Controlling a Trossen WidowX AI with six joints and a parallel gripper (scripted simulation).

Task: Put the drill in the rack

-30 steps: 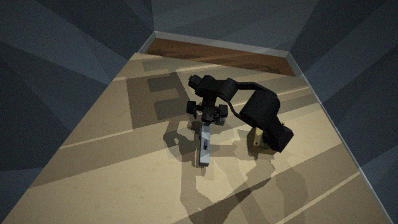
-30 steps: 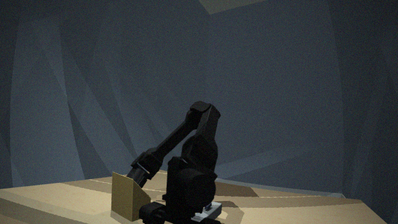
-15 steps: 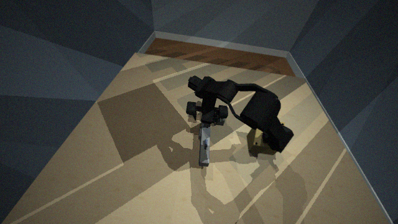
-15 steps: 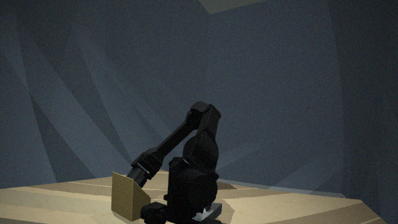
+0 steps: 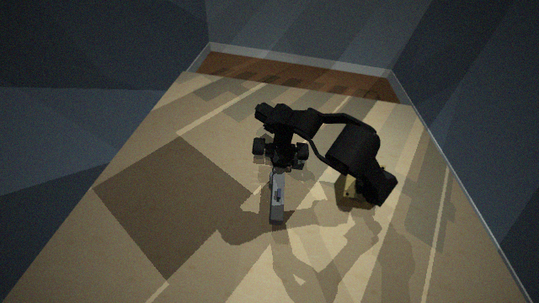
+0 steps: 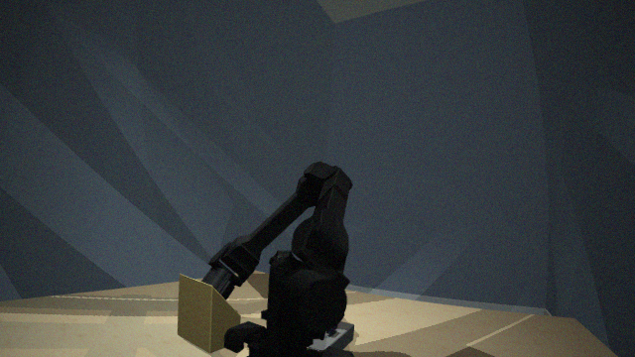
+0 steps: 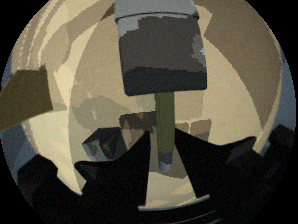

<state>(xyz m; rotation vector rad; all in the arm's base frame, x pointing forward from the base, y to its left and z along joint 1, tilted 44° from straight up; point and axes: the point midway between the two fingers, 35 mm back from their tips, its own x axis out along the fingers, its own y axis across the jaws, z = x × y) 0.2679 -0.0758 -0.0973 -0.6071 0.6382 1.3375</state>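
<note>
Right now the drill is 4 cm to the left of my gripper tip and 4 cm above it. Round my gripper tip: grey housing 14 cm to the left, 3 cm above, 1 cm ahead; then small grey rack 8 cm behind, 2 cm to the right, 1 cm above; then key 16 cm to the left, 4 cm above, 1 cm ahead.
</note>
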